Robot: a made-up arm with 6 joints. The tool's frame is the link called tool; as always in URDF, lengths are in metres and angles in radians. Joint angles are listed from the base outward. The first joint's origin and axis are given. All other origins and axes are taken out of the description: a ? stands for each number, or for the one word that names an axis. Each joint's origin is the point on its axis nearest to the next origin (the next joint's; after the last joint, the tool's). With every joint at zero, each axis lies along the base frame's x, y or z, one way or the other. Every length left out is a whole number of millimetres.
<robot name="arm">
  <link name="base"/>
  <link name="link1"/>
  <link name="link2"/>
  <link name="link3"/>
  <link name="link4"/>
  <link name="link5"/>
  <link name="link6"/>
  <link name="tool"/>
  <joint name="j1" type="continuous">
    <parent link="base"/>
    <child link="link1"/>
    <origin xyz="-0.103 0 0.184" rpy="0 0 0"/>
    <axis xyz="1 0 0"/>
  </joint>
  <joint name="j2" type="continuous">
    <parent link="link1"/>
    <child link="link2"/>
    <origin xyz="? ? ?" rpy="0 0 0"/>
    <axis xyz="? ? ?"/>
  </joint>
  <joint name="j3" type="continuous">
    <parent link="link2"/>
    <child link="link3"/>
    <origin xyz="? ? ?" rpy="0 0 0"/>
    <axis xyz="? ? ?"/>
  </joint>
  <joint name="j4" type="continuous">
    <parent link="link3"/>
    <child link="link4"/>
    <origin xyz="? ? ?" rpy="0 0 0"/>
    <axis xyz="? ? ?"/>
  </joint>
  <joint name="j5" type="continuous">
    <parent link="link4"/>
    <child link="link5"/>
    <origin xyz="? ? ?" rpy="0 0 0"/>
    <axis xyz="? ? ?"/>
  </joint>
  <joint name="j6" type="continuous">
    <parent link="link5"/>
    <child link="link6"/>
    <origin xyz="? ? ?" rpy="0 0 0"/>
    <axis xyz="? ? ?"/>
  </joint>
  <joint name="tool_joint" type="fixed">
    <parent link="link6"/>
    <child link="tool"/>
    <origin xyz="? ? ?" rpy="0 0 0"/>
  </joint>
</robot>
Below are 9 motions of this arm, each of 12 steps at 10 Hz.
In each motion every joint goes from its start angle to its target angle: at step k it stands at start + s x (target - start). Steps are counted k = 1, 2, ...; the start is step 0. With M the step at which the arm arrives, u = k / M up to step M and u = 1 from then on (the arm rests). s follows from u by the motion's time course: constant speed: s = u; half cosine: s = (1 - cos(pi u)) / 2; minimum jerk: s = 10 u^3 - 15 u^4 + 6 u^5.
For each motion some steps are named. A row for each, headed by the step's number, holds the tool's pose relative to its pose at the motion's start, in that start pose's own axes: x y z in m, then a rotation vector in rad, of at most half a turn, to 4 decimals.
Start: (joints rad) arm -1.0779 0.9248 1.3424 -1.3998 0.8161 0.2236
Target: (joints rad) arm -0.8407 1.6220 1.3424 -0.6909 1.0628 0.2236
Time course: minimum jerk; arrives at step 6
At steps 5, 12:
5: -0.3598 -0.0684 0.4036 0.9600 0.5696 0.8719
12: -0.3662 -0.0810 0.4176 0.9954 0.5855 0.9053

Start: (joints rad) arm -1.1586 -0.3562 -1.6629 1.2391 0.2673 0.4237
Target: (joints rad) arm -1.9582 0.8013 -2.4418 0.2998 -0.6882 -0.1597
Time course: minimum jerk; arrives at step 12
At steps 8, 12:
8: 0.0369 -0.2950 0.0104 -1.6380 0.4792 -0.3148
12: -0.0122 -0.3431 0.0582 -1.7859 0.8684 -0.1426

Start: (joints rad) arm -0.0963 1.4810 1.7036 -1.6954 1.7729 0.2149
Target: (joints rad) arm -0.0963 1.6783 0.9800 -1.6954 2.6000 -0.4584
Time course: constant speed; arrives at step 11
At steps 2, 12:
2: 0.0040 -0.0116 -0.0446 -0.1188 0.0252 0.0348
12: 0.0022 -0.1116 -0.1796 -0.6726 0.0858 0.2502

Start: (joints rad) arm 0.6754 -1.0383 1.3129 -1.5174 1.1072 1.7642
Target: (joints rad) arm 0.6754 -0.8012 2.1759 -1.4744 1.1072 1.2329
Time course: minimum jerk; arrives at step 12
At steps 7, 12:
7: -0.0712 0.0196 -0.1046 -0.2243 0.1386 -0.5657
12: -0.1238 0.0489 -0.1466 -0.3498 0.3045 -0.8446

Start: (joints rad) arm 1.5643 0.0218 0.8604 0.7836 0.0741 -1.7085
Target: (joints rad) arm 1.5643 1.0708 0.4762 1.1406 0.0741 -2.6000
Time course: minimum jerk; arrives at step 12
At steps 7, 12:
7: 0.2587 -0.0067 0.2041 0.0805 -0.4875 -0.3627
12: 0.3745 -0.1019 0.3309 0.0955 -0.6778 -0.6695

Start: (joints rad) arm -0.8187 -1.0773 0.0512 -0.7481 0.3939 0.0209
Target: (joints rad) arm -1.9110 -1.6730 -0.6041 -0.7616 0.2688 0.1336
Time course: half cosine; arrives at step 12
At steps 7, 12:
7: -0.0451 -0.0915 -0.0185 -0.1024 0.3730 -0.0037
12: -0.0732 -0.0934 0.0119 0.0263 0.5821 -0.0215

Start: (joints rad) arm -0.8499 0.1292 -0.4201 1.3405 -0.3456 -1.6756
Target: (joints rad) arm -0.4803 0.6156 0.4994 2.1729 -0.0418 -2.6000
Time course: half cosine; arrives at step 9
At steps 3, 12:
3: 0.0625 0.0209 0.0743 0.0478 0.0133 -0.1893
12: 0.2623 -0.0742 0.3824 0.3355 -0.0117 -0.8011

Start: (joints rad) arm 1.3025 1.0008 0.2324 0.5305 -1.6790 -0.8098
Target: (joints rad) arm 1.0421 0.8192 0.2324 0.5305 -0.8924 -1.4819
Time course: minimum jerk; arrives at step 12
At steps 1, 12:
1: -0.0032 0.0004 -0.0011 -0.0027 0.0030 0.0044
12: -0.5637 -0.2911 -0.0686 -0.5612 0.2099 1.0267

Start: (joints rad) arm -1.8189 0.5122 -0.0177 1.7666 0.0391 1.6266
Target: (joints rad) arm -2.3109 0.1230 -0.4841 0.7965 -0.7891 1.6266
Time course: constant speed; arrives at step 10
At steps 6, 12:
6: 0.0940 0.0205 -0.1636 -0.8311 -0.0654 0.0456
12: 0.1653 -0.0555 -0.2225 -1.2726 0.1621 -0.0742

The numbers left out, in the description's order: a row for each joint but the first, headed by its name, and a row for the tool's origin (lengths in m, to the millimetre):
j2: xyz 0 0.152 -0.013, axis 0 -1 0
j3: xyz 0.099 0 -0.084, axis 0 0 -1
j4: xyz -0.175 -0.108 0, axis 1 0 0
j5: xyz 0 -0.087 0.169, axis 0 1 0
j6: xyz 0.076 0 -0.326, axis 1 0 0
tool: xyz 0 0.345 -0.074

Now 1 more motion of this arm.
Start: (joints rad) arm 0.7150 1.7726 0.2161 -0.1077 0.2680 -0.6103
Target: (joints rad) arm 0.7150 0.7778 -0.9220 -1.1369 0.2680 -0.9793
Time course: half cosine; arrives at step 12
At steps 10, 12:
10: 0.1591 -0.4958 -0.2926 -1.1483 -0.6759 1.0094
12: 0.1938 -0.4801 -0.2978 -1.1631 -0.7774 1.0431

